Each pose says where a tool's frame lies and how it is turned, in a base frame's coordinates. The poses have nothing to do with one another.
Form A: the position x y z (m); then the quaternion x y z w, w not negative.
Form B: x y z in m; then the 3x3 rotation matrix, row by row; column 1 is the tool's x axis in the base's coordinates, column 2 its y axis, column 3 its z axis. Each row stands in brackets. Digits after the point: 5 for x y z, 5 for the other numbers.
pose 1, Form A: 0.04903 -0.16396 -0.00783 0.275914 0.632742 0.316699 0.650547
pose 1, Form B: [0.04903 -0.16396 -0.00783], [[-0.00132 -0.06289 0.99802], [0.76122 0.64715 0.04179], [-0.64849 0.75977 0.04702]]
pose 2, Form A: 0.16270 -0.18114 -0.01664 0.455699 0.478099 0.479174 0.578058
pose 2, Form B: [0.16270 -0.18114 -0.01664], [[0.08363 -0.11824 0.98946], [0.98972 0.12546 -0.06866], [-0.11602 0.98503 0.12752]]
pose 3, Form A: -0.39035 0.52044 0.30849 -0.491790 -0.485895 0.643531 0.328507
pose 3, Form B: [-0.39035 0.52044 0.30849], [[-0.30045 0.05511 -0.95220], [0.90073 -0.31198 -0.30226], [-0.31372 -0.94849 0.04410]]
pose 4, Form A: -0.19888 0.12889 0.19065 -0.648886 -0.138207 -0.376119 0.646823
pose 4, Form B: [-0.19888 0.12889 0.19065], [[0.67887 0.66593 0.30933], [-0.30720 -0.12504 0.94339], [0.66691 -0.73546 0.11969]]
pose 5, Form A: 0.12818 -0.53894 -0.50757 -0.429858 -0.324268 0.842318 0.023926
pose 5, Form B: [0.12818 -0.53894 -0.50757], [[-0.62930 0.23847 -0.73967], [0.31909 -0.78856 -0.52570], [-0.70864 -0.56684 0.42014]]
